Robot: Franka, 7 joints.
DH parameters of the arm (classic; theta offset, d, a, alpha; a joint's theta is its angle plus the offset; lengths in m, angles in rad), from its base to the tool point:
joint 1: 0 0.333 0 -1.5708
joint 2: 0 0 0 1.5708
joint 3: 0 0.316 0.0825 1.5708
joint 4: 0 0 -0.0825 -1.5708
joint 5: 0 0.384 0 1.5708
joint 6: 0 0 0.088 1.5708
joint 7: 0 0.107 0 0
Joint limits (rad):
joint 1: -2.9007..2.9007
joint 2: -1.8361..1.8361
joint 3: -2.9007..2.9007
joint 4: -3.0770..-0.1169
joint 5: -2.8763..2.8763
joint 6: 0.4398..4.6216
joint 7: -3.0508..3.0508
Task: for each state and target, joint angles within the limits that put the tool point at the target. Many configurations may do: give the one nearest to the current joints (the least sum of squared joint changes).
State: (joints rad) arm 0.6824 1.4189 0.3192 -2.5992 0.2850 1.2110 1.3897
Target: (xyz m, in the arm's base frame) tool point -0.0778 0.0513 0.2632
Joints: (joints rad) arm 0.4708 1.3386 0.4451 -3.0059 0.3581 0.8102 1.3897
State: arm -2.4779 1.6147 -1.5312 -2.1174 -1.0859 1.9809 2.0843
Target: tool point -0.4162 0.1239 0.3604
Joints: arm -1.8016 1.6494 -1.4471 -2.4175 -0.9869 1.7055 2.0843
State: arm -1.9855 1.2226 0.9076 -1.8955 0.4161 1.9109 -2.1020
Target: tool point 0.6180 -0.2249 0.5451
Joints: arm -1.4722 0.8775 1.4943 -1.5594 0.4899 2.0330 -2.1020
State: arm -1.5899 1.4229 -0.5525 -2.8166 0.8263 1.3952 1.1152
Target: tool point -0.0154 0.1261 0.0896
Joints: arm -1.6511 1.5858 -0.4653 -2.8309 0.8609 1.4731 1.1152
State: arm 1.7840 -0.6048 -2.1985 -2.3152 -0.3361 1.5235 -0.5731
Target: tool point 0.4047 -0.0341 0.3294
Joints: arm 1.8944 -0.2260 -1.8938 -2.1867 -0.2389 1.1894 -0.5731
